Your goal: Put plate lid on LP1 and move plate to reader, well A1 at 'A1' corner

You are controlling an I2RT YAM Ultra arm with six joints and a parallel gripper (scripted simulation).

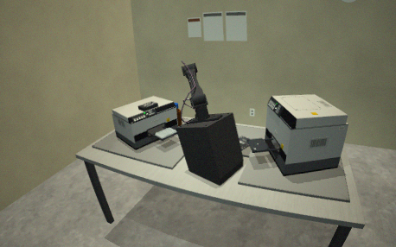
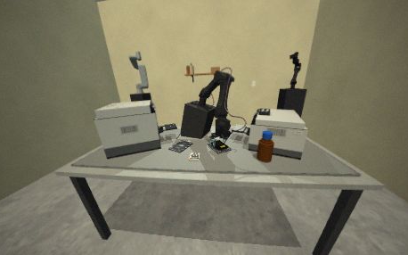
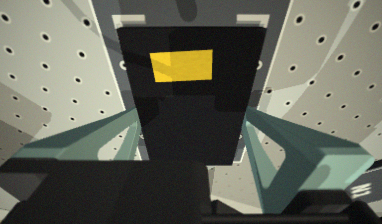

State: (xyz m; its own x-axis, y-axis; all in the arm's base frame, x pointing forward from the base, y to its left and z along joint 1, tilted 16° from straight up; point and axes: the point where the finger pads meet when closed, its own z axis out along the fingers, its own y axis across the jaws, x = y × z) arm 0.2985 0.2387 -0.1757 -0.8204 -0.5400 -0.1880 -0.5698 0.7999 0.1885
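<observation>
My hand is 200 mm past the pale well plate, 160 mm to the right of it and 70 mm below it. From my hand the other things lie so: dark lid (right at my hand); brown capped bottle (120 mm ahead, 300 mm to the left, 90 mm above); LP1 tag (90 mm behind, 60 mm to the right, 20 mm below).
</observation>
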